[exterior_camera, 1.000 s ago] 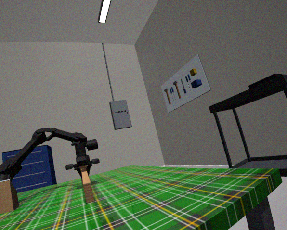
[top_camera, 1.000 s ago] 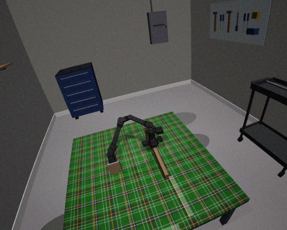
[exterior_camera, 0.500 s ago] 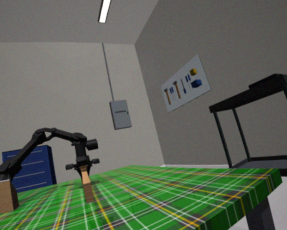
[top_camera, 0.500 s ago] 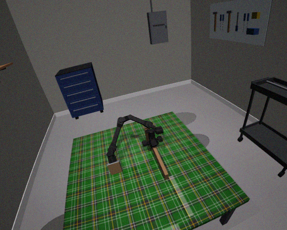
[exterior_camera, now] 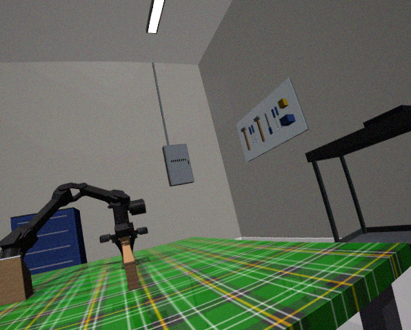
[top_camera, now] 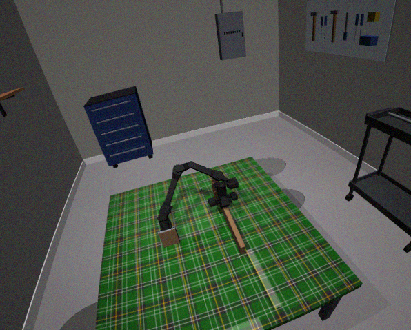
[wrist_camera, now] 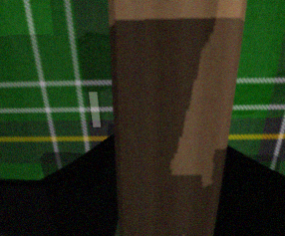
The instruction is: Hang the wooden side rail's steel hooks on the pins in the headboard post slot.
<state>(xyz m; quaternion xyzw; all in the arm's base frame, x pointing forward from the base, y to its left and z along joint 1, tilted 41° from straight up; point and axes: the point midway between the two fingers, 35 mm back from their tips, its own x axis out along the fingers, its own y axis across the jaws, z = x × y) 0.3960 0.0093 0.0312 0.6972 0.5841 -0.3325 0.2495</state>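
The headboard post lies 13 cm to the left of my gripper tip, 4 cm above it and 2 cm ahead of it.
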